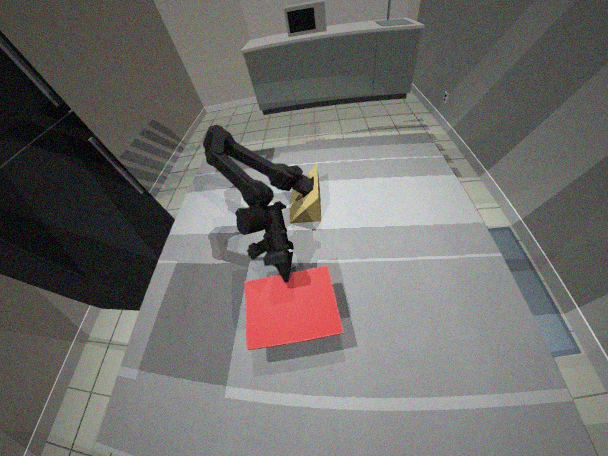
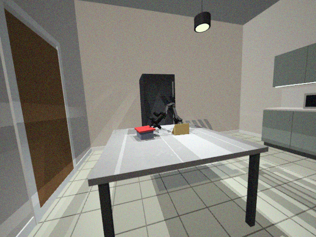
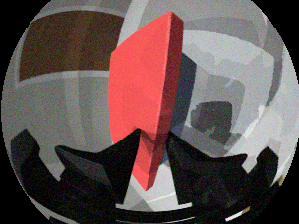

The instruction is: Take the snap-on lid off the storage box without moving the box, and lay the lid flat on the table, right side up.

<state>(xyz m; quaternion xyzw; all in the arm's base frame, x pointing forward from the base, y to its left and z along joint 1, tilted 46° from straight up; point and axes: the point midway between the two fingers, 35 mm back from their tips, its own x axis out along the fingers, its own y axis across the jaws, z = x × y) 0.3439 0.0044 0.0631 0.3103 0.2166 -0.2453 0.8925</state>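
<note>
Now: gripper tip 70 mm short of the red lid and 20 mm to the right of it. Also, from my gripper tip: storage box 70 mm ahead, 50 mm below, 20 mm to the left.
</note>
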